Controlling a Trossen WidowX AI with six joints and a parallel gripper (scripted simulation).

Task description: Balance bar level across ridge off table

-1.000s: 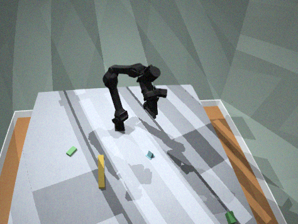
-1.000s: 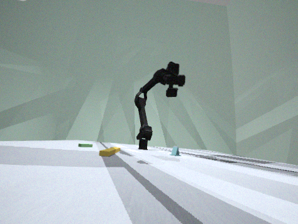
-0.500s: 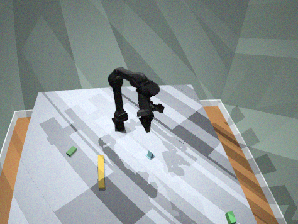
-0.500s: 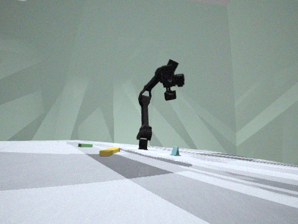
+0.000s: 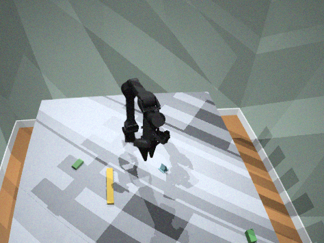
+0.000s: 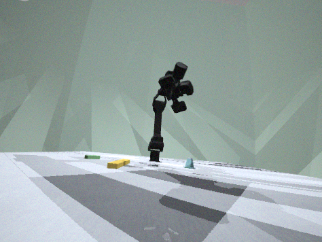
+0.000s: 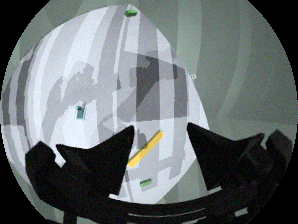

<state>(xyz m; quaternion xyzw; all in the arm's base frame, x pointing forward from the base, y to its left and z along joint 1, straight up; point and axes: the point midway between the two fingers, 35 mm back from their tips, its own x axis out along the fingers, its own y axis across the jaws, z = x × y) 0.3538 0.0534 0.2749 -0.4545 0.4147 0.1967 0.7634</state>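
The yellow bar lies 4 cm behind my gripper tip, 19 cm to the right of it and 24 cm below it.
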